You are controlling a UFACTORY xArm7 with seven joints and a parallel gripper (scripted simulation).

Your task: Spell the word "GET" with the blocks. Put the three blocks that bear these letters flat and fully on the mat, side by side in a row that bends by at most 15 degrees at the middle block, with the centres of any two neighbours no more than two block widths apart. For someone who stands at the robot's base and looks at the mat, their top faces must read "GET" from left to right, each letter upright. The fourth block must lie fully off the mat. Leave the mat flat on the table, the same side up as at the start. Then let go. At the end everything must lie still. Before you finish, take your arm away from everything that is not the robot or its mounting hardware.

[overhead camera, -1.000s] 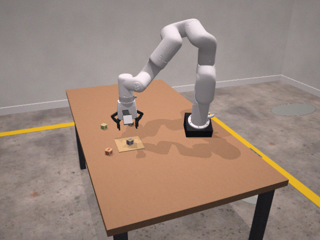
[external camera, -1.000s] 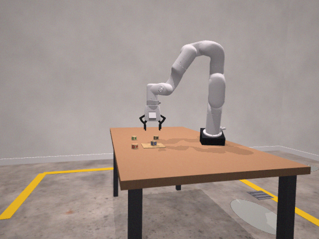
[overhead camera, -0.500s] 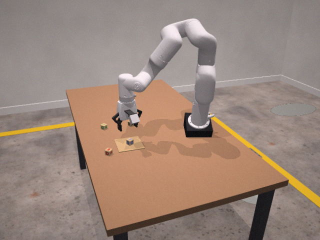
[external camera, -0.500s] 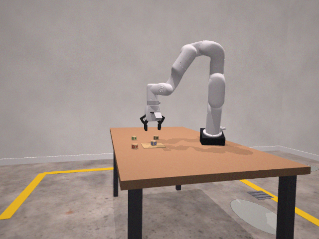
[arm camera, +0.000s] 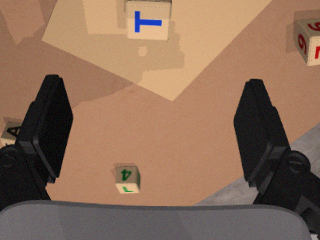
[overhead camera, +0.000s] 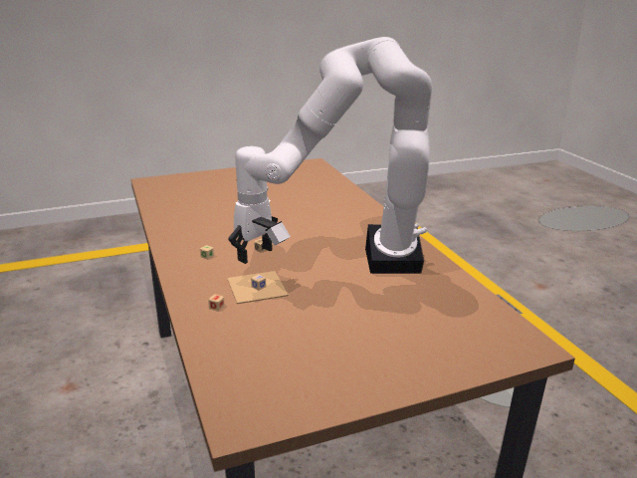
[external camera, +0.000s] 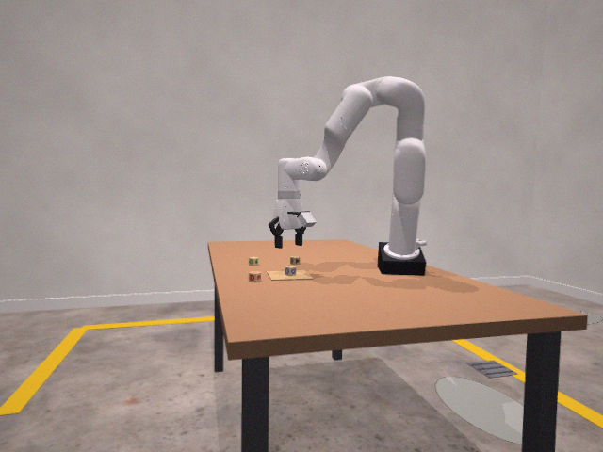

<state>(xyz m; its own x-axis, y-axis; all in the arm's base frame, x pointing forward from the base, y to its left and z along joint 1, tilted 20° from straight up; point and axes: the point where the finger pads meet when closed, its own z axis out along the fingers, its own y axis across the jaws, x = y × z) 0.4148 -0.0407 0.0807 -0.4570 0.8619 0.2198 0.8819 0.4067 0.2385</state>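
The tan mat is 10 mm to the right of my hand and 110 mm below it. From my hand the other things lie so: green-lettered block (80 mm ahead, 240 mm to the right, 100 mm below); black-lettered block (80 mm behind, 230 mm to the right, 100 mm below); red-lettered block (120 mm ahead, 60 mm to the left, 100 mm below).
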